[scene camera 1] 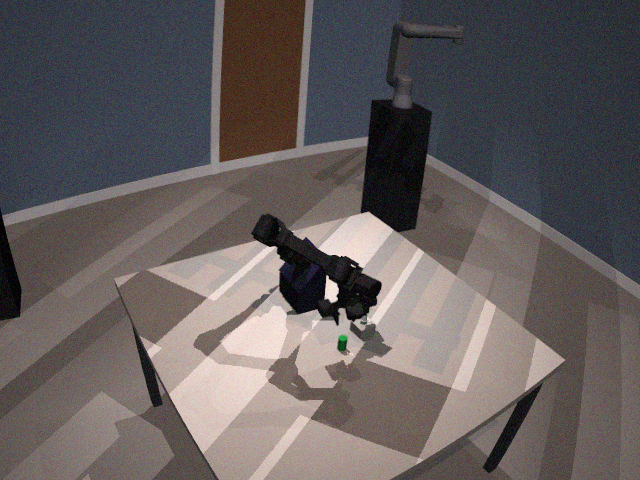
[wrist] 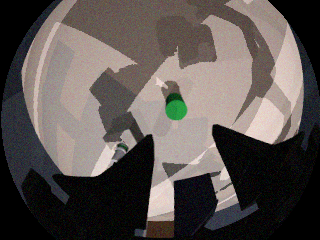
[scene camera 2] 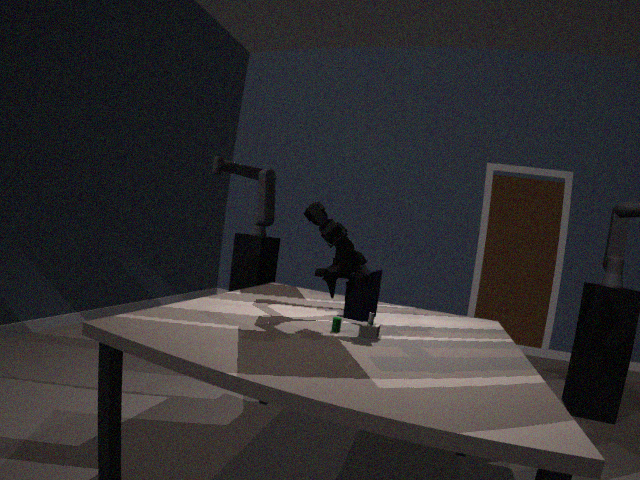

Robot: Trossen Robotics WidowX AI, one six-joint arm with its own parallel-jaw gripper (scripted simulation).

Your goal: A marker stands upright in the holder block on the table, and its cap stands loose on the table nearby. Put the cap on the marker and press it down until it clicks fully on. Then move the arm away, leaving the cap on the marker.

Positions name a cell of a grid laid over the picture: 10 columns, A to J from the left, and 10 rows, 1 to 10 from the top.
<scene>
My gripper shows in scene camera 1 (F7), in the wrist view (F6) and in scene camera 2 (F7).
</scene>
